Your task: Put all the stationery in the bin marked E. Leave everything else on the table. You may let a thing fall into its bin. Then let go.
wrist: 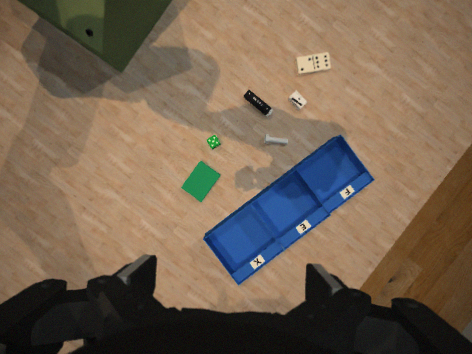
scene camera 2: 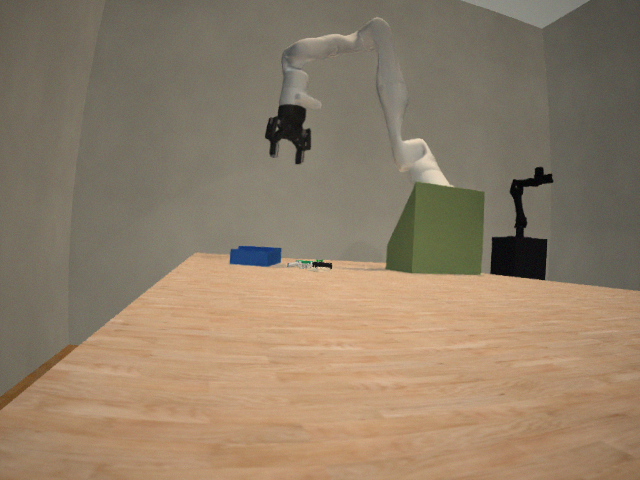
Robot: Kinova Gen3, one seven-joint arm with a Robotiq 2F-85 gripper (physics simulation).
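Where they show: gripper, fingertip midpoint: (wrist: pixel 230 276) (scene camera 2: pixel 286 160); arm's base, link origin: (scene camera 2: pixel 448 215).
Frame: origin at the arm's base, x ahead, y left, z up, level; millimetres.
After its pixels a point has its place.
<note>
My gripper (scene camera 2: pixel 286 158) @[z 121, x 409, y -129 mm] (wrist: pixel 230 276) @[z 121, x 409, y -129 mm] is open and empty, high above the table. A blue three-part tray (scene camera 2: pixel 255 256) @[z -127, x 486, y 58 mm] shows in both views; its middle compartment is bin E (wrist: pixel 290 202) @[z -140, x 472, y -58 mm], between X and F, and looks empty. In the wrist view a flat green rectangular block or pad (wrist: pixel 201 181) @[z -137, x 344, y -120 mm] lies on the X side of the tray's long edge. A black stick with white lettering and a pale end (wrist: pixel 258 102) @[z -133, x 336, y 29 mm] lies farther up, beside a small white piece with a dark slot (wrist: pixel 297 100) @[z -136, x 380, y 70 mm], which resembles a sharpener.
A green die (wrist: pixel 213 142) @[z -131, x 321, y -62 mm], a grey bolt-like piece (wrist: pixel 276 140) @[z -138, x 394, y 2 mm] and a cream domino (wrist: pixel 314 63) @[z -141, x 364, y 133 mm] lie on the table. A green block-shaped stand (scene camera 2: pixel 447 229) @[z -40, x 38, y 67 mm] (wrist: pixel 137 35) @[z -124, x 138, y -12 mm] is near the arm base. A second black arm (scene camera 2: pixel 519 206) stands behind at right.
</note>
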